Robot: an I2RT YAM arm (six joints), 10 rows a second.
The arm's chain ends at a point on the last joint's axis. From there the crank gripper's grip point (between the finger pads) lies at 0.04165 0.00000 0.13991 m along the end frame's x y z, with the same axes.
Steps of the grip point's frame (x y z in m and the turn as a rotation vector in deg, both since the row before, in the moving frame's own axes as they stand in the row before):
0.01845, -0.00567, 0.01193, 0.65, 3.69, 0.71
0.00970, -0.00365, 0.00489, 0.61, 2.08, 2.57
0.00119, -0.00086, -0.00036, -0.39, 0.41, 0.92
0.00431, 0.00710, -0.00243, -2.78, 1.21, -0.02
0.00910, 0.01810, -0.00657, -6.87, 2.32, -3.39
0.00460, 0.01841, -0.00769, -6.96, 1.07, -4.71
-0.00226, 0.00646, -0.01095, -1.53, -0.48, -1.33
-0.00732, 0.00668, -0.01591, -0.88, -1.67, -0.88
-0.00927, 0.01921, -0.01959, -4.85, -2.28, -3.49
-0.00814, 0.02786, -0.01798, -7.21, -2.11, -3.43
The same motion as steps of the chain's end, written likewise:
0.00953, -0.00467, 0.01491, 0.65, 3.69, 0.71
0.00466, -0.00415, 0.00649, 0.61, 2.08, 2.57
0.00020, -0.00249, -0.00005, -0.39, 0.41, 0.92
0.00136, 0.00035, -0.00136, -2.78, 1.21, -0.02
0.00306, 0.00410, -0.00392, -6.87, 2.32, -3.39
0.00145, 0.00504, -0.00607, -6.96, 1.07, -4.71
-0.00112, 0.00367, -0.01126, -1.53, -0.48, -1.33
-0.00324, 0.00513, -0.01705, -0.88, -1.67, -0.88
-0.00396, 0.00968, -0.02074, -4.85, -2.28, -3.49
-0.00343, 0.01255, -0.01846, -7.21, -2.11, -3.43

